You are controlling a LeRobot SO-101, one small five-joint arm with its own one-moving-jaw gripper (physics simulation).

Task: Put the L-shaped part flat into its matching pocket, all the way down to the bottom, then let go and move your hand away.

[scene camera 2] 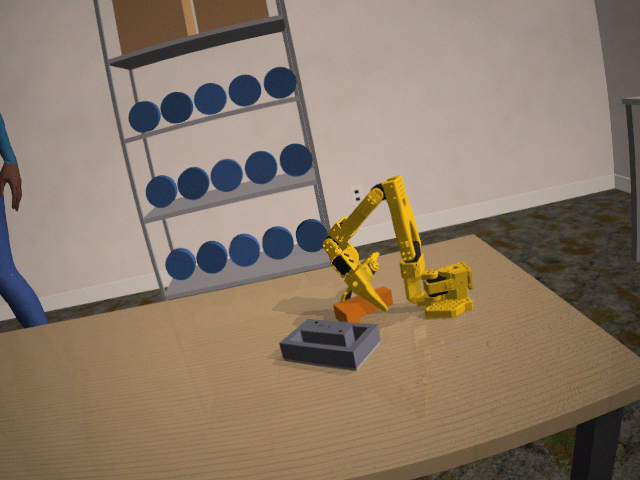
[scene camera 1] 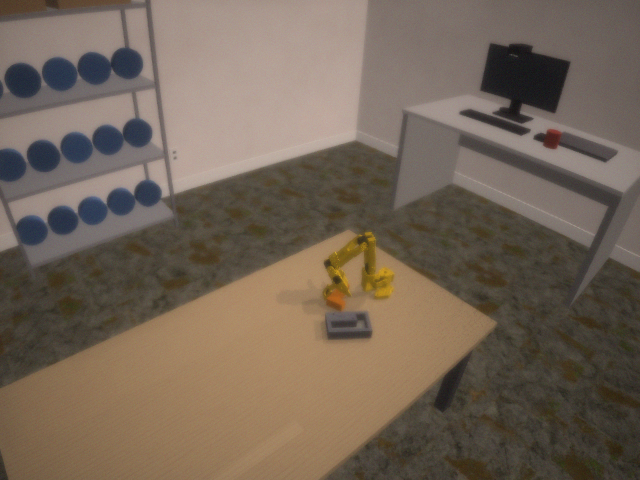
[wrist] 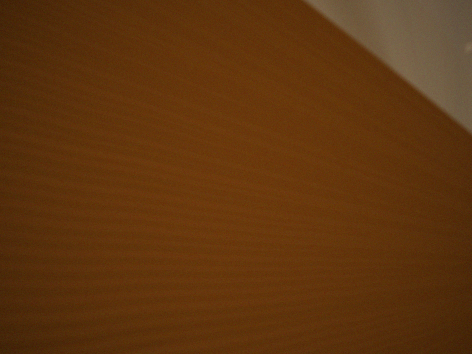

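Seen in the pictures: hand at its tool point: [scene camera 2: 385,308] [scene camera 1: 349,295] [wrist: 241,249]; arm's base at its link origin: [scene camera 2: 435,308] [scene camera 1: 373,292].
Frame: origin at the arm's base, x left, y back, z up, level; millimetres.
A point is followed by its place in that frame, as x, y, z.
Note:
The orange L-shaped part [scene camera 1: 336,301] {-26, -164, 30} [scene camera 2: 352,310] {-13, -151, 30} [wrist: 200,175] rests on the table behind the grey pocket block, outside the pocket. Its surface fills most of the wrist view, very close to the camera. The grey block [scene camera 1: 349,334] {106, -232, 23} [scene camera 2: 317,355] {110, -228, 21} stands on the table, with a recess around a raised inner piece. My gripper [scene camera 1: 347,289] [scene camera 2: 381,283] is wide open and low over the part, with nothing held. In scene camera 2 its long jaw passes in front of the part; whether it touches cannot be told. The jaws do not show in the wrist view.
The yellow arm's base [scene camera 1: 383,290] {27, 18, 17} [scene camera 2: 448,308] {48, 12, 18} stands on the wooden table [scene camera 1: 206,382] {-25, -668, 0} [scene camera 2: 206,413] {189, -412, 0}, right of the part. A shelf rack [scene camera 1: 164,139] [scene camera 2: 305,124] with blue discs and a white desk [scene camera 1: 429,116] stand beyond the table.

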